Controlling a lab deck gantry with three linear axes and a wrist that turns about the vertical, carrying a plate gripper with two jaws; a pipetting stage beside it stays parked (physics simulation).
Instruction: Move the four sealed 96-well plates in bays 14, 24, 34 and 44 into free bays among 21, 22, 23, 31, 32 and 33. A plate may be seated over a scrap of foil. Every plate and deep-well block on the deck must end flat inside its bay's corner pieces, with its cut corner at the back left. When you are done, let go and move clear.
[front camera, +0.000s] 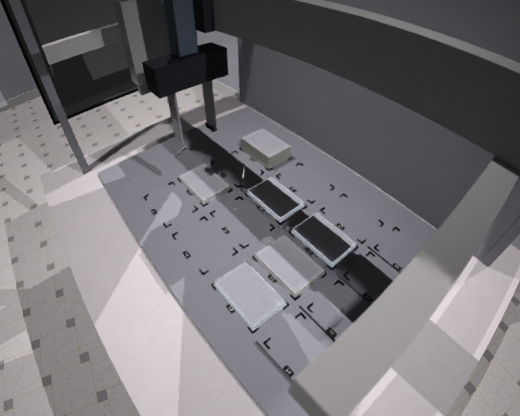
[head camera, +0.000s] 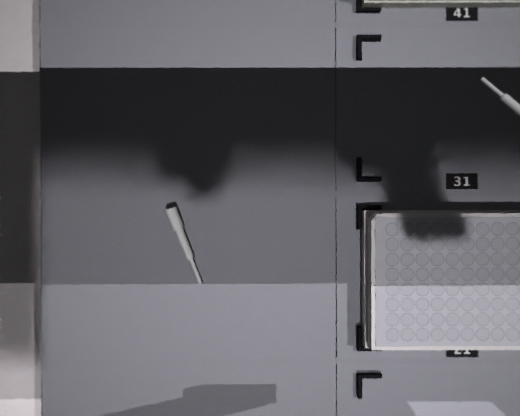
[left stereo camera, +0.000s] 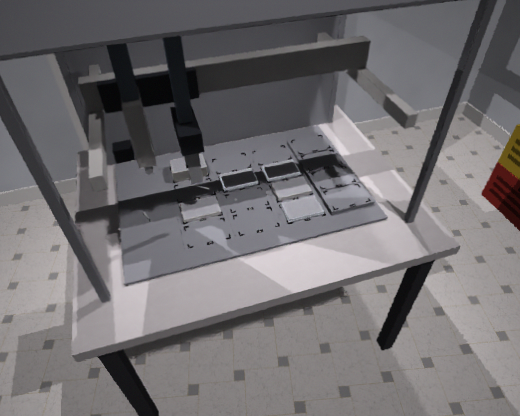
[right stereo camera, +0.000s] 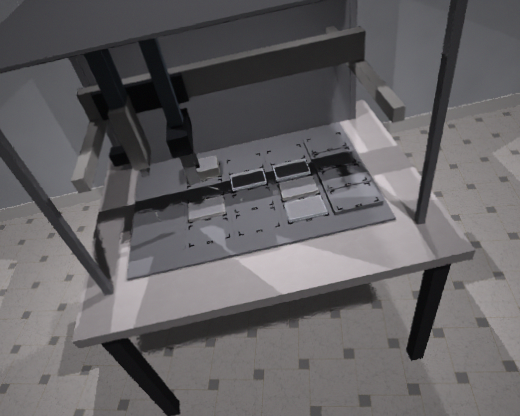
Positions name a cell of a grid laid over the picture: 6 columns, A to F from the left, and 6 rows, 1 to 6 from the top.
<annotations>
gripper: front camera C2; left stereo camera C3; right stereo camera C3; not seen in the head camera view (out of frame)
</annotations>
